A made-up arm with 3 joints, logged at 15 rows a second.
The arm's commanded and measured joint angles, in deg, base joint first. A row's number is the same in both.
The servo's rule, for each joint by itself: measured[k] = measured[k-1] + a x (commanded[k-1-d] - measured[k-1]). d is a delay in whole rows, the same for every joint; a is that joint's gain. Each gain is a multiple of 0.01, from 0.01 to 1. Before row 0 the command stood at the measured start. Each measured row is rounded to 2 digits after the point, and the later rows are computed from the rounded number. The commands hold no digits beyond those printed.
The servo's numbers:
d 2
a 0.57 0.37 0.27
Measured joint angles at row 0: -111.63, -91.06, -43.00
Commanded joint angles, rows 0 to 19: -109.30, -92.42, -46.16; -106.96, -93.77, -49.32; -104.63, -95.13, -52.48; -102.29, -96.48, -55.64; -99.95, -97.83, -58.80; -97.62, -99.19, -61.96; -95.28, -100.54, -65.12; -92.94, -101.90, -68.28; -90.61, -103.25, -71.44; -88.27, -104.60, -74.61; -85.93, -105.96, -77.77; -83.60, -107.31, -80.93; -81.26, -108.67, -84.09; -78.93, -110.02, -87.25; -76.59, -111.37, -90.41; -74.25, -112.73, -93.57; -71.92, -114.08, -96.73; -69.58, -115.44, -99.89; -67.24, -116.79, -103.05; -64.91, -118.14, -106.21
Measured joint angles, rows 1 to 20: -111.63, -91.06, -43.00; -111.63, -91.06, -43.00; -110.30, -91.56, -43.85; -108.40, -92.38, -45.33; -106.25, -93.40, -47.26; -103.99, -94.54, -49.52; -101.69, -95.76, -52.03; -99.37, -97.03, -54.71; -97.04, -98.33, -57.52; -94.70, -99.65, -60.43; -92.37, -100.98, -63.40; -90.03, -102.32, -66.43; -87.69, -103.67, -69.49; -85.36, -105.02, -72.58; -83.02, -106.37, -75.69; -80.69, -107.72, -78.81; -78.35, -109.07, -81.94; -76.01, -110.42, -85.08; -73.68, -111.77, -88.23; -71.34, -113.13, -91.38
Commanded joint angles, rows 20 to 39: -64.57, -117.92, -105.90; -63.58, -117.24, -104.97; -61.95, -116.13, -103.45; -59.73, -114.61, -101.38; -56.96, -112.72, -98.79; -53.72, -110.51, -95.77; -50.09, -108.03, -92.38; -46.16, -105.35, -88.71; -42.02, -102.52, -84.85; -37.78, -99.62, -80.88; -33.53, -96.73, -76.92; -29.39, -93.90, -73.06; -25.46, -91.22, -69.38; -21.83, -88.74, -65.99; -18.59, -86.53, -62.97; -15.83, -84.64, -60.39; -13.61, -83.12, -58.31; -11.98, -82.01, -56.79; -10.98, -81.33, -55.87; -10.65, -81.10, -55.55
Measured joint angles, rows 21 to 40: -69.00, -114.48, -94.53; -66.67, -115.83, -97.68; -65.47, -116.60, -99.90; -64.39, -116.84, -101.27; -63.00, -116.58, -101.86; -61.14, -115.85, -101.73; -58.76, -114.69, -100.94; -55.89, -113.14, -99.54; -52.58, -111.25, -97.61; -48.92, -109.07, -95.21; -44.99, -106.65, -92.41; -40.88, -104.05, -89.30; -36.69, -101.34, -85.96; -32.53, -98.59, -82.48; -28.50, -95.86, -78.94; -24.70, -93.23, -75.44; -21.22, -90.75, -72.07; -18.15, -88.49, -68.92; -15.56, -86.50, -66.06; -13.52, -84.84, -63.56
